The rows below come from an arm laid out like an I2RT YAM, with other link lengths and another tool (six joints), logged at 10 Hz.
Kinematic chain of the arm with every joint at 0, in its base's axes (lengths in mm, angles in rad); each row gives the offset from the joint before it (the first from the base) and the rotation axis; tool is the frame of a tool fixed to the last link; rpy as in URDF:
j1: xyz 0 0 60.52 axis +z
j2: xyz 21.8 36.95 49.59 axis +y
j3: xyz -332.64 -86.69 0 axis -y
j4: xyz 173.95 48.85 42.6 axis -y
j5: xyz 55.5 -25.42 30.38 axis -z
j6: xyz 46.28 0 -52.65 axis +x
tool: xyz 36 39 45 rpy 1.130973 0.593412 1.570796
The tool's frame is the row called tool.
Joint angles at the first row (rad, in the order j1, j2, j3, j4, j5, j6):
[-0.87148 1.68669 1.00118 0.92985 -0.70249 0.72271]
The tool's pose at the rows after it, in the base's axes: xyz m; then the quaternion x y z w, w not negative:
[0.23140 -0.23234 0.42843 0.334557 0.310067 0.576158 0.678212]
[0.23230 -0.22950 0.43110 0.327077 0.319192 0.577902 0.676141]
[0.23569 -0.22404 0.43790 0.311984 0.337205 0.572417 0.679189]
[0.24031 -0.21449 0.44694 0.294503 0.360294 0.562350 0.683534]
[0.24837 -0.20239 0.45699 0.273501 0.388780 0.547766 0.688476]
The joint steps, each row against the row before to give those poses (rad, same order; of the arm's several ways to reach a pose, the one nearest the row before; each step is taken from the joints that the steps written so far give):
[-0.00001 -0.00114 0.00038 -0.00038 -0.01603 -0.00153]
[0.00267 -0.00382 0.01296 -0.01526 -0.01602 -0.01488]
[0.01070 -0.00801 0.03739 -0.04806 -0.00875 -0.04845]
[0.02097 -0.01678 0.04769 -0.07744 0.00113 -0.07095]
[0.03357 -0.01413 0.06448 -0.10151 0.01220 -0.09422]

